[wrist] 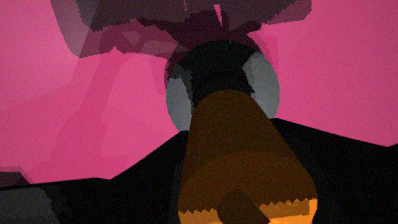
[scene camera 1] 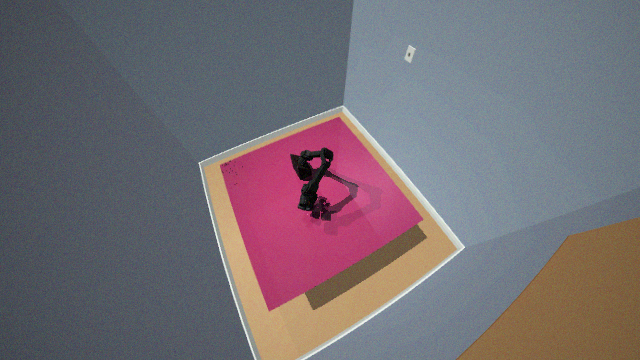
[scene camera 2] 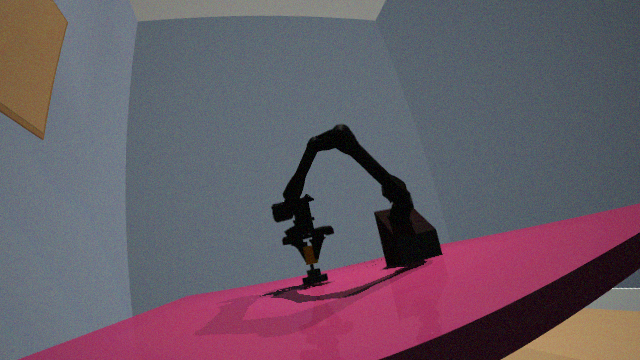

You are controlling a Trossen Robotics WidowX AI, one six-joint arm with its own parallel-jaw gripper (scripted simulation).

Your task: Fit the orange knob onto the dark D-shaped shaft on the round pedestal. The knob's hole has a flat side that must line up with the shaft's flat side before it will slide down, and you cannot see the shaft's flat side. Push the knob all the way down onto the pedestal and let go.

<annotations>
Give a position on an orange knob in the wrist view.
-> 235, 158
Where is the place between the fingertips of my gripper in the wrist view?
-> At 228, 133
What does my gripper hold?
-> An orange knob.
</annotations>
